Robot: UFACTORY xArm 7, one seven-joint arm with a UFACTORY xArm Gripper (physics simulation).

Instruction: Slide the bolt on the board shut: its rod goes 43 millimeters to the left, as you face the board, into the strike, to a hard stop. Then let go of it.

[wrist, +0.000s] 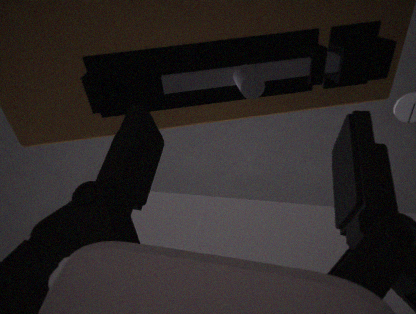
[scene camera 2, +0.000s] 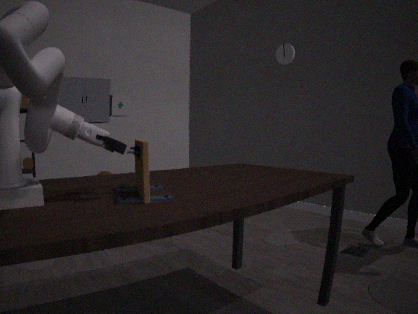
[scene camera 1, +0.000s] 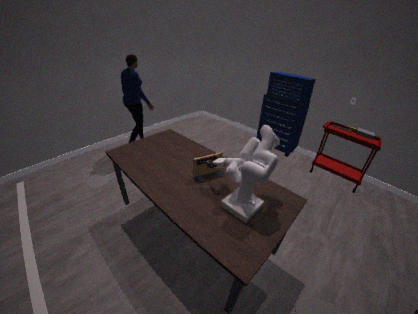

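The wooden board stands upright on the table. In the wrist view, the bolt's black housing runs across it, with the grey rod in its slot and the round knob sticking out near mid-slot. A short grey stretch of rod shows across the gap at the black strike, on the right in this view. How deep the rod sits in the strike is hidden. My gripper is open and empty, backed off from the knob, which lies between the fingers' lines but is not touched.
The board's blue feet rest on the dark brown table. The arm's white base stands on the same table. A blue cabinet, a red cart and a person are beyond it.
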